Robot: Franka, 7 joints.
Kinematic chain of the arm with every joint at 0, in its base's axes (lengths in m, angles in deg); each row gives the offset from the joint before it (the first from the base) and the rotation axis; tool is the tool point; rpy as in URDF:
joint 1: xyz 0 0 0.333 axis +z
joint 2: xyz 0 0 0 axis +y
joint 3: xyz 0 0 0.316 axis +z
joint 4: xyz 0.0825 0 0 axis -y
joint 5: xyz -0.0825 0 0.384 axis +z
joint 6: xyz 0 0 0 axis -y
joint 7: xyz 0.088 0 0 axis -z
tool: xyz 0 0 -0.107 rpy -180 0 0
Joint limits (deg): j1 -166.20..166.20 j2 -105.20..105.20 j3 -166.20..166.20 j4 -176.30..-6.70 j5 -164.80..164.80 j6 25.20..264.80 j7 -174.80..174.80
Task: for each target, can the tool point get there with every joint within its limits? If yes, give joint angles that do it. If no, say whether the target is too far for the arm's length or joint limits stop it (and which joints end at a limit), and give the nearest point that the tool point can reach.
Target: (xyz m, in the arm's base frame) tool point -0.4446 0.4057 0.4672
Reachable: yes | joints 101.58 4.63 36.88 -114.71 68.02 141.17 -89.94
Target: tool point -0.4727 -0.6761 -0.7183
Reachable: no: too far | nearest point -0.3208 -0.4588 -0.2832 | short by 0.510 m
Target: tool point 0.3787 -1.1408 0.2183
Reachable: no: too far | nearest point 0.2691 -0.8105 0.2515 | short by 0.350 m
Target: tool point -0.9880 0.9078 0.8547
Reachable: no: too far | nearest point -0.5888 0.5410 0.6439 | short by 0.582 m
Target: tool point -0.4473 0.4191 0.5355
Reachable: yes | joints 89.26 72.39 95.75 -61.90 9.28 55.59 2.24
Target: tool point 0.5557 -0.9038 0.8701
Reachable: no: too far | nearest point 0.4009 -0.6520 0.7205 | short by 0.331 m
